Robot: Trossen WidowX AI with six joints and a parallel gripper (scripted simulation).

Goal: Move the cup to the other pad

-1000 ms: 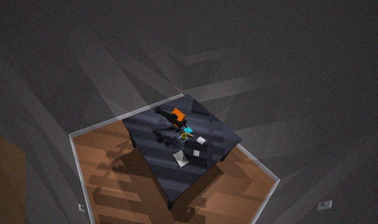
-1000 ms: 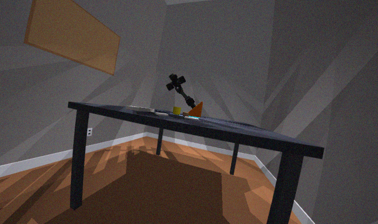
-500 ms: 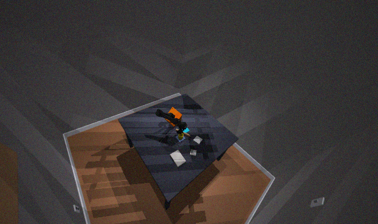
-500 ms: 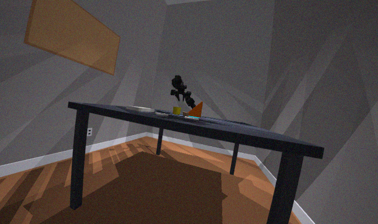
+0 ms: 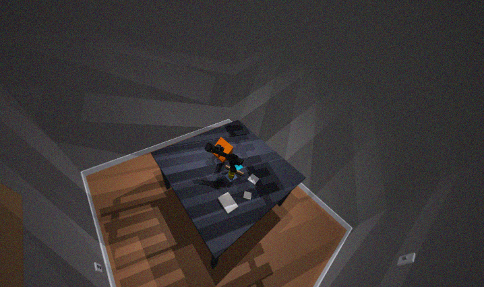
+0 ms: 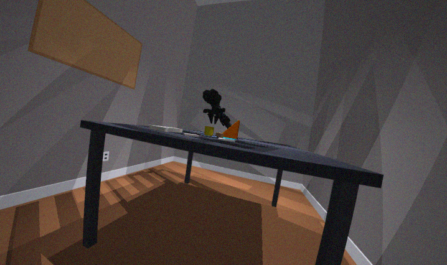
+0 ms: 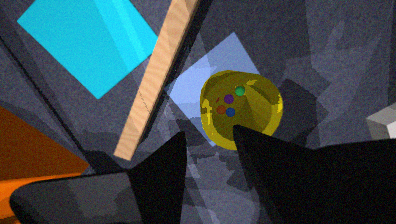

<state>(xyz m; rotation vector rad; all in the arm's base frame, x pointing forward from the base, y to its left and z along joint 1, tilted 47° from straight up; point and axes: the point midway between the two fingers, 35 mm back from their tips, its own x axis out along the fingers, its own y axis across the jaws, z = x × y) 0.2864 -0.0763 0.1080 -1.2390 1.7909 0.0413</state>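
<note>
The yellow cup is 6 cm below my gripper tip, 2 cm to the right of it and 2 cm ahead of it. Also, from my gripper tip: wooden stick 9 cm below, 6 cm to the left; then pale blue pad 11 cm below, 2 cm to the right, 2 cm ahead; then cyan pad 14 cm to the left, 11 cm below, 2 cm behind.
</note>
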